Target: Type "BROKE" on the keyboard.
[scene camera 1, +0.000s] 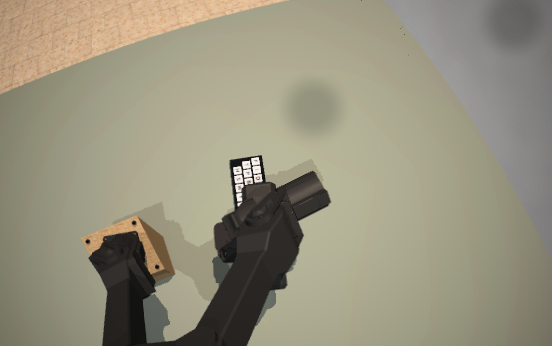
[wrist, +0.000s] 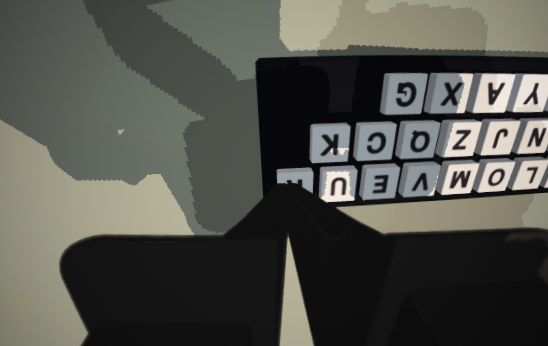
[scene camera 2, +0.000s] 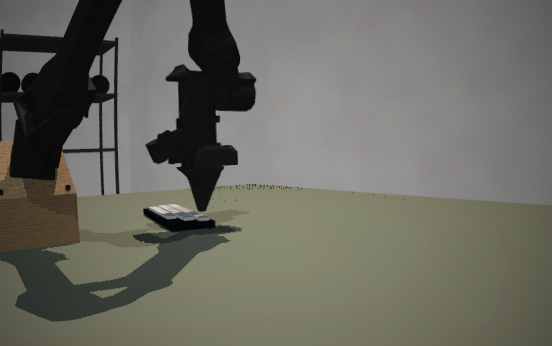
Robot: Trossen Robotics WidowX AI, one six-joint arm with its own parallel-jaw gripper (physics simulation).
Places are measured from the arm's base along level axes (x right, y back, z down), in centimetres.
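Pixels of known places: gripper, fingertip midpoint: [wrist: 285, 193] [scene camera 2: 201, 211]; arm's base at its link origin: [scene camera 1: 124, 249] [scene camera 2: 32, 163].
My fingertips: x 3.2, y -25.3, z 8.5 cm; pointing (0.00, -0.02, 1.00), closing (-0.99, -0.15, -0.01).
Ahead of a thing's pixels: the offset from my fingertips to its top centre. Level surfaces: height alone.
The black keyboard {dx -9.9, dy +0.8, dz +0.9 cm} [scene camera 1: 233, 172] [scene camera 2: 195, 226] [wrist: 295, 95] with white letter keys lies flat on the table; in the wrist view its letters show upside down. My gripper [scene camera 2: 201, 210] [wrist: 285, 193] is shut and empty, pointing straight down. In the wrist view its tips cover part of the R key {dx -0.5, dy -0.4, dz +0.9 cm} [wrist: 300, 176], next to the U key {dx -2.5, dy -0.6, dz +0.9 cm} [wrist: 338, 186]. In scene camera 2 the tips are just above the keyboard's near end; whether they touch a key I cannot tell. The E key {dx -4.6, dy -0.8, dz +0.9 cm} [wrist: 380, 183], K key {dx -2.2, dy +1.5, dz +0.9 cm} [wrist: 330, 143] and O key {dx -10.7, dy -1.4, dz +0.9 cm} [wrist: 496, 177] also show. The B key does not show in the wrist view.
The arm's wooden base block [scene camera 1: 162, 255] [scene camera 2: 40, 220] stands to the left of the keyboard. A dark shelf rack [scene camera 2: 117, 125] stands behind it by the grey wall [scene camera 2: 400, 100]. The arm's shadows fall across the table {dz +2.7 cm} [scene camera 1: 400, 225] [scene camera 2: 375, 275].
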